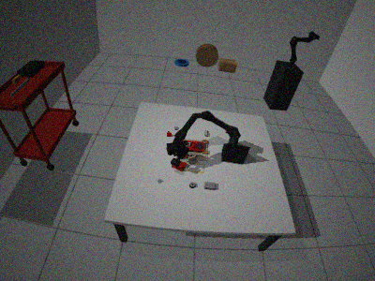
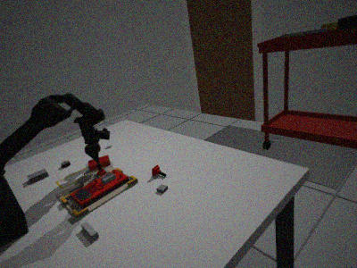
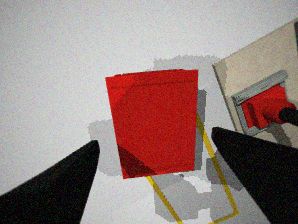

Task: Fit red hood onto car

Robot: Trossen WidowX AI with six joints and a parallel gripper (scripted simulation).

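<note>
My gripper tip is 2 cm above the red hood.
</note>
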